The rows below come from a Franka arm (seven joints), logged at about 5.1 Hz.
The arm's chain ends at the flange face. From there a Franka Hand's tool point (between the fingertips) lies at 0.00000 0.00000 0.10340 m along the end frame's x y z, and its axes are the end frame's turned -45 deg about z.
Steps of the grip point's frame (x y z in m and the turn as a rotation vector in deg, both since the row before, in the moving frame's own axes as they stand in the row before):
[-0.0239, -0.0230, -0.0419, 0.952, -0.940, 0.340]
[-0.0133, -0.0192, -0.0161, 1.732, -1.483, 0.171]
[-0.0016, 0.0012, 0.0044, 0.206, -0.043, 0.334]
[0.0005, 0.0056, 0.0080, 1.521, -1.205, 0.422]
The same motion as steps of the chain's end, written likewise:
[-0.0307, 0.0007, -0.0419, 0.008, -1.338, 0.340]
[-0.0189, -0.0038, -0.0160, 0.176, -2.273, 0.171]
[0.0000, 0.0022, 0.0044, 0.115, -0.176, 0.334]
[0.0078, 0.0040, 0.0081, 0.223, -1.928, 0.422]

